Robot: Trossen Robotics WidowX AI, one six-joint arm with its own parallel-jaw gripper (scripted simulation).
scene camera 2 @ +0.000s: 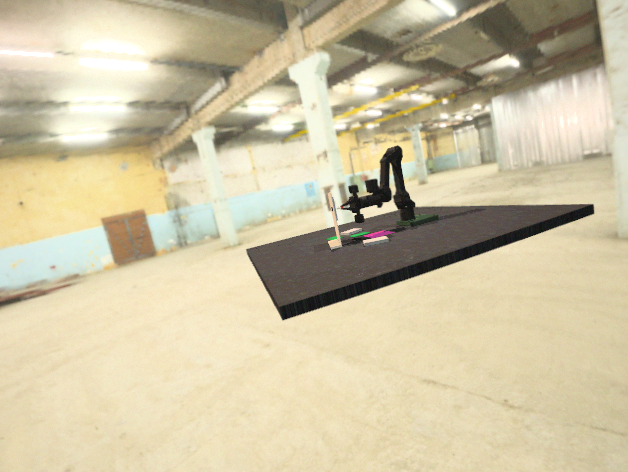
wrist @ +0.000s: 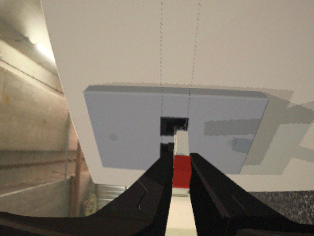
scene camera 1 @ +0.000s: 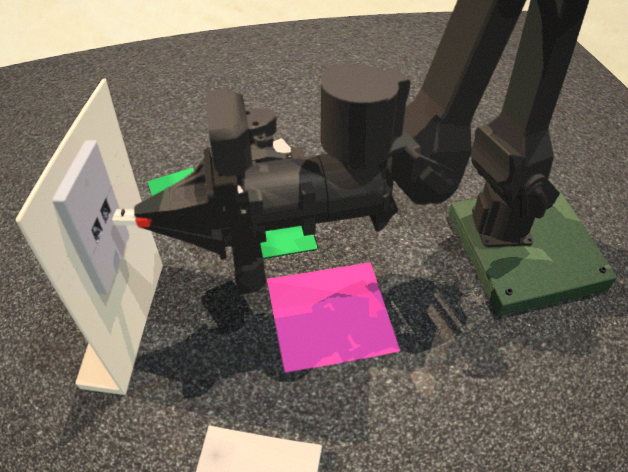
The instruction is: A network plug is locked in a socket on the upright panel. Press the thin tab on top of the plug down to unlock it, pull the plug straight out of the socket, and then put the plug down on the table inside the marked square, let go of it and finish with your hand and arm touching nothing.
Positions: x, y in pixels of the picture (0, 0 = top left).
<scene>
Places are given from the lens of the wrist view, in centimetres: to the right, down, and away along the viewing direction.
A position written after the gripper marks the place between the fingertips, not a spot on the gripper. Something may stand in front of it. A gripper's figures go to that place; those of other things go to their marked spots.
gripper [wrist: 180, 160]: 1, 2, 9
network plug [wrist: 182, 163]: 1, 2, 8
socket plate [wrist: 130, 81]: -2, -2, 11
</scene>
